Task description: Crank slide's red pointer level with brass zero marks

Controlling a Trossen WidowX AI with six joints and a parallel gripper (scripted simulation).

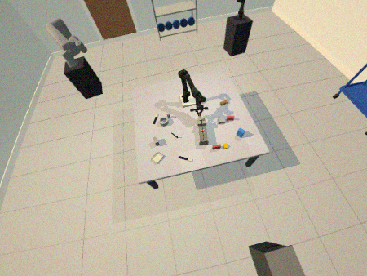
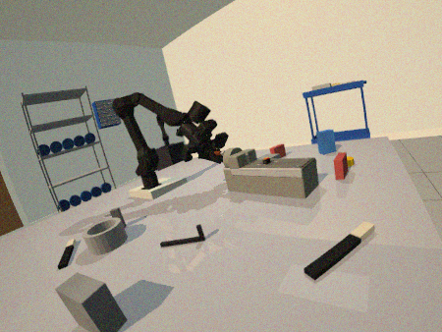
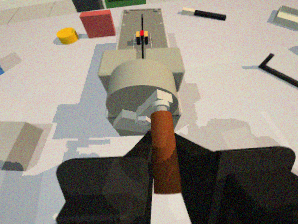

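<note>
Now: gripper tip 16 cm short of the red pointer and 3 cm to the left of it. Round my gripper tip: yellow disc (37 cm ahead, 13 cm to the left, 8 cm below); then black l-shaped piece (8 cm ahead, 30 cm to the right, 7 cm below); then brown crank handle (2 cm behind, 3 cm above).
</note>
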